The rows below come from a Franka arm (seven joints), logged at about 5 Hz.
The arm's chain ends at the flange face. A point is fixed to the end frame.
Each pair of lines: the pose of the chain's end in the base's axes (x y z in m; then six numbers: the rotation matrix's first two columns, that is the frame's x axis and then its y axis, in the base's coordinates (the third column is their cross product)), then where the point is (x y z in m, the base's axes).
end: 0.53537 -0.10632 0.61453 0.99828 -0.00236 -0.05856 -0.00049 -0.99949 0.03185
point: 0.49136 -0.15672 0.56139
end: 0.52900 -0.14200 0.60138 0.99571 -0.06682 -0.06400 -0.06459 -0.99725 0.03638
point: 0.48154 -0.18968 0.54871
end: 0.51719 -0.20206 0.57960 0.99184 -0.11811 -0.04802 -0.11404 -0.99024 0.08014
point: 0.46801 -0.24971 0.52851
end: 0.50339 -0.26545 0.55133 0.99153 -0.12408 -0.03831 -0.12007 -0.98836 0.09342
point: 0.45436 -0.31357 0.50053
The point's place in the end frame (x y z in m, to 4 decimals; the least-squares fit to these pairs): -0.0407 0.0487 0.0572
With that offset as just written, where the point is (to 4 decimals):
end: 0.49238 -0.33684 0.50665 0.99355 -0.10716 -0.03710 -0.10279 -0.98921 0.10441
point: 0.4442 -0.3864 0.4564
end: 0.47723 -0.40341 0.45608 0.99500 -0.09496 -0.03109 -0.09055 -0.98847 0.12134
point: 0.4299 -0.4544 0.4065
